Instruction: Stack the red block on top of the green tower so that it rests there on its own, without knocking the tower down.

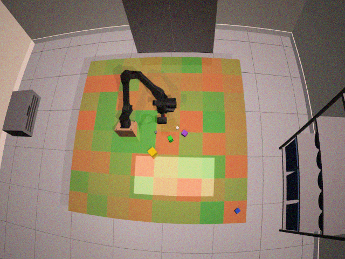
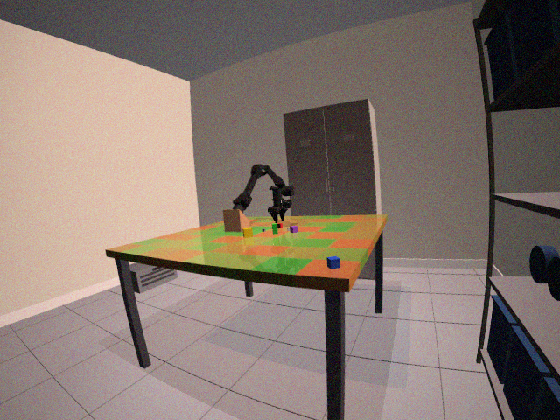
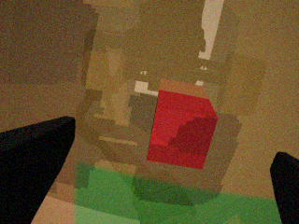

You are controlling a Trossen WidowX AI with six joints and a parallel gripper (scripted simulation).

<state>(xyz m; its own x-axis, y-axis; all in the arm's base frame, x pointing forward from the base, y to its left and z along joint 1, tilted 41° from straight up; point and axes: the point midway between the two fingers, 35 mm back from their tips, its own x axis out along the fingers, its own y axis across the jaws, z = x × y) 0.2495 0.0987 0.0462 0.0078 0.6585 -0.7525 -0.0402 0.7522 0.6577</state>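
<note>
Right now my gripper tip is 20 mm above the red block. From my gripper tip the other things lie so: small grey block (120 mm to the right, 50 mm behind, 30 mm below); purple block (150 mm ahead, 130 mm to the right, 20 mm below); small white block (100 mm ahead, 80 mm to the right, 30 mm below).
</note>
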